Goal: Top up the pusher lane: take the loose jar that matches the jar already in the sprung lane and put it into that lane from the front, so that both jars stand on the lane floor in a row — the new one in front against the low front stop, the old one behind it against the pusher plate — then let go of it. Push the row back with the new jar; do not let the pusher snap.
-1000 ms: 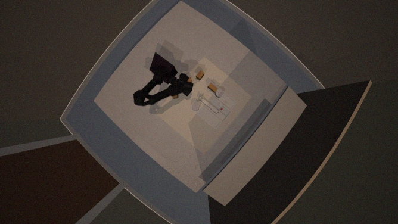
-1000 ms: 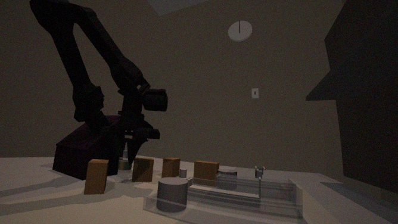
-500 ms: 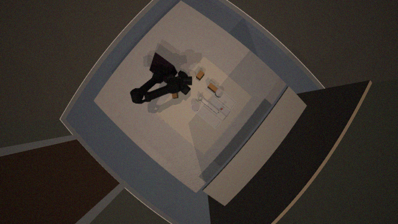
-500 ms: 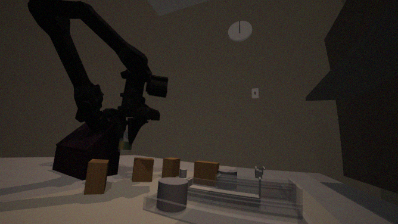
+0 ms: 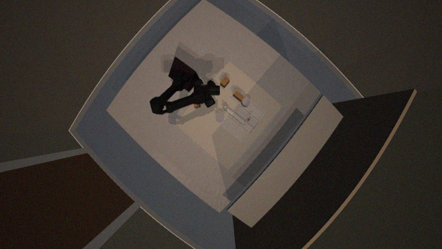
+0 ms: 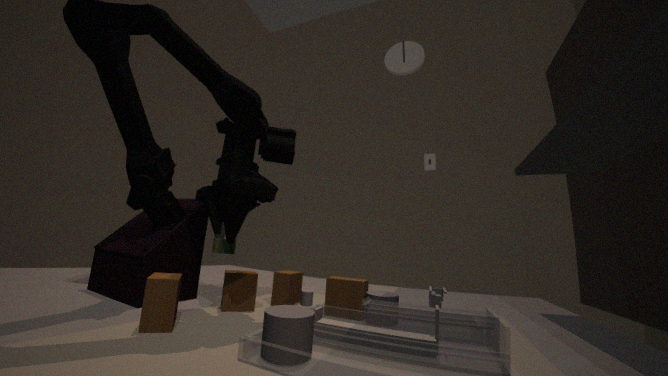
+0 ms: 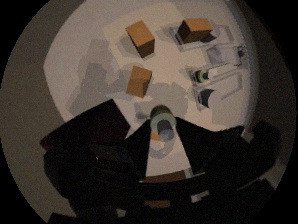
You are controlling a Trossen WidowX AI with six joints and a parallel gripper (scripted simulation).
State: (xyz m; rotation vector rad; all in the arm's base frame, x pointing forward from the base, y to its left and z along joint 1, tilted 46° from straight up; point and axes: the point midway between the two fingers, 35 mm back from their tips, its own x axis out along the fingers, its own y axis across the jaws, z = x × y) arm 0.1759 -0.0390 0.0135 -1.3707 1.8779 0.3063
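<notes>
The clear pusher lane fixture is 30 cm ahead of my gripper tip, 1 cm to the left of it and 11 cm below it.
</notes>
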